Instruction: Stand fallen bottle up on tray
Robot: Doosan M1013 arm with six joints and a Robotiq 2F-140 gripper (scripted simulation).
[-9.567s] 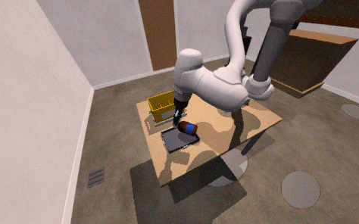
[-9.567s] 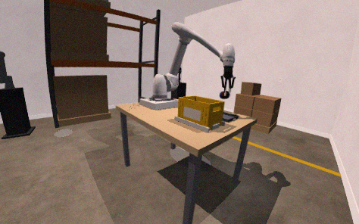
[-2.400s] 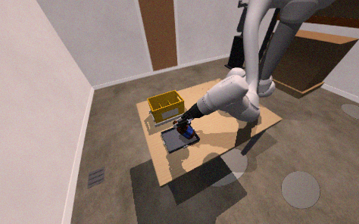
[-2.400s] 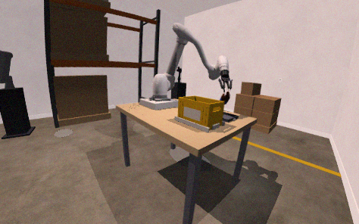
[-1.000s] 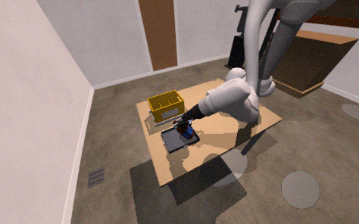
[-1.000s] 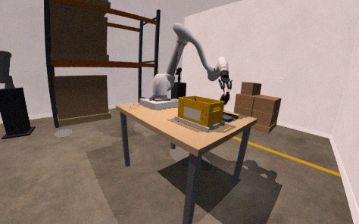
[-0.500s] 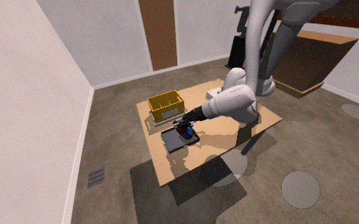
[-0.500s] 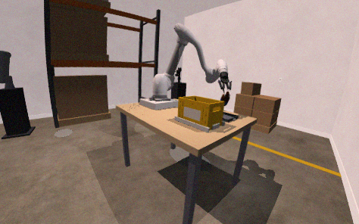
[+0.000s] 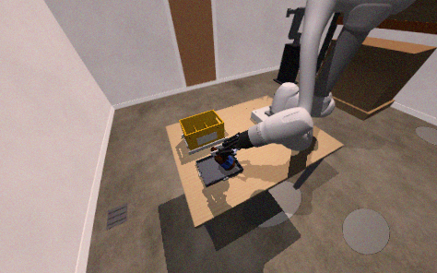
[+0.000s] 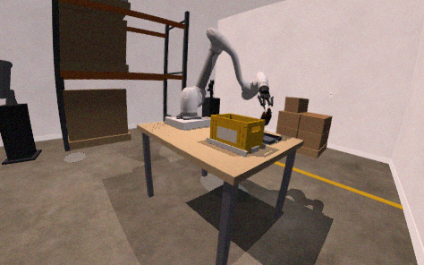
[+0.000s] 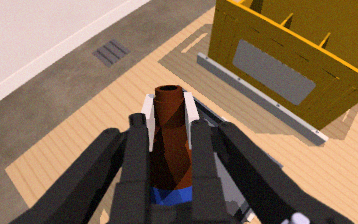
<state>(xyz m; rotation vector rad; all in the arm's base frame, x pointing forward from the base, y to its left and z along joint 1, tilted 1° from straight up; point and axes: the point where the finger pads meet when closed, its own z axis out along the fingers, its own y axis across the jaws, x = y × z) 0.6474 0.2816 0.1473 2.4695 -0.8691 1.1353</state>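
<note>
Now: the brown bottle 20 mm behind my hand, 10 mm to the left of it and 50 mm below it. From my hand the other things lie so: yellow crate: 10 mm ahead, 330 mm to the right, 130 mm below; then dark grey tray: 10 mm behind, 40 mm to the right, 200 mm below.
</note>
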